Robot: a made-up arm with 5 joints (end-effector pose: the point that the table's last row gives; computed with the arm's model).
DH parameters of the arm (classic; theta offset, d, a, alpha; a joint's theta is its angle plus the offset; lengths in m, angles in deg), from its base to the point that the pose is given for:
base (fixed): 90 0.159 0 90
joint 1: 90 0.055 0.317 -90
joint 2: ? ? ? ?
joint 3: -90 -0.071 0.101 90
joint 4: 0 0.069 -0.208 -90
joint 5: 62.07 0 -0.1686 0
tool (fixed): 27.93 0.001 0 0
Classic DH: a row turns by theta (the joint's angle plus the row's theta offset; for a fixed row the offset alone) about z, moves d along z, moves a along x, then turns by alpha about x.
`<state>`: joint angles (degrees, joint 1 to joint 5).
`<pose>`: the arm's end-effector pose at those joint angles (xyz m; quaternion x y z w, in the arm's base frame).
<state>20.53 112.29 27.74 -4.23 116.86</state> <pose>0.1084 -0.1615 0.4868 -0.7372 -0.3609 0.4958 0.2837</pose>
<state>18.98 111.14 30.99 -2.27 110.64</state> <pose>0.1146 -0.1584 0.4772 -0.7308 -0.3645 0.4931 0.2999</pose>
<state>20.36 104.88 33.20 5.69 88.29</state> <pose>0.1408 -0.1617 0.4087 -0.6505 -0.4548 0.4226 0.4376</pose>
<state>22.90 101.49 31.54 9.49 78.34</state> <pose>0.1521 -0.1551 0.3705 -0.5892 -0.5049 0.3644 0.5149</pose>
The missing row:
joint 2: -90 -0.052 0.058 -90
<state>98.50 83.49 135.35 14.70 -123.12</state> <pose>0.1835 -0.1726 0.1125 0.5009 -0.5774 -0.4668 0.4448</pose>
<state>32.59 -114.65 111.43 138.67 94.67</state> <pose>-0.1414 -0.0976 0.2690 -0.1818 -0.4057 0.8866 0.1279</pose>
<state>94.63 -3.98 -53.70 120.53 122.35</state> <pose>-0.0244 -0.2178 0.1673 0.2651 0.3914 0.8382 0.2720</pose>
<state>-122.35 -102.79 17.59 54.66 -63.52</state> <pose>-0.3045 0.2934 -0.1980 0.8870 -0.2677 0.3697 0.0695</pose>
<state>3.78 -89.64 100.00 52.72 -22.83</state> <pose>-0.2849 -0.1606 0.4788 0.2685 0.1990 0.5530 0.7632</pose>
